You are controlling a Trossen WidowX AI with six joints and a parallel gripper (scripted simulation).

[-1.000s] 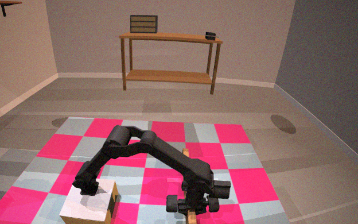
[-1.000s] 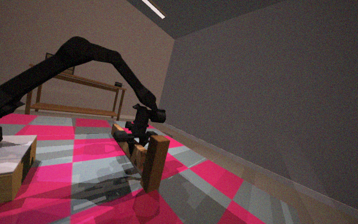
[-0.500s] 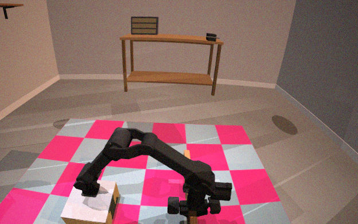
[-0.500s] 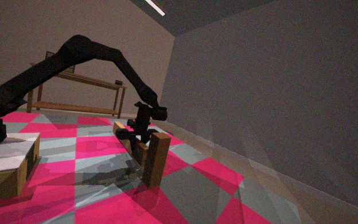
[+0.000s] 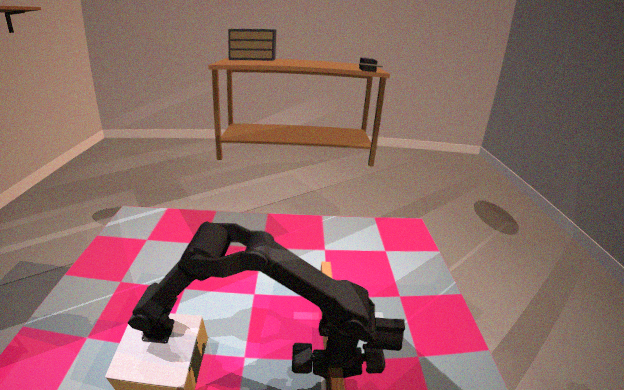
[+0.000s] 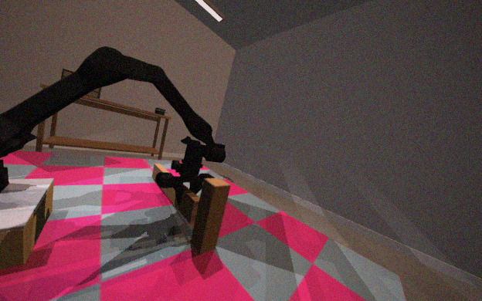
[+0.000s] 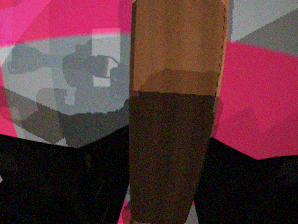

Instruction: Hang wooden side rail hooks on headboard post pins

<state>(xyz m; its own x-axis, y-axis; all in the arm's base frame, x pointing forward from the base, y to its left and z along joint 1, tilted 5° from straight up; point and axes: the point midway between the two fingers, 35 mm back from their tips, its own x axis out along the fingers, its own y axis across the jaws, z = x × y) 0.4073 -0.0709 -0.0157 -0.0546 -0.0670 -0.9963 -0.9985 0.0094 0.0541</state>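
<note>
Now: gripper tip 15 cm to the left of the wooden headboard post and 4 cm below it.
</note>
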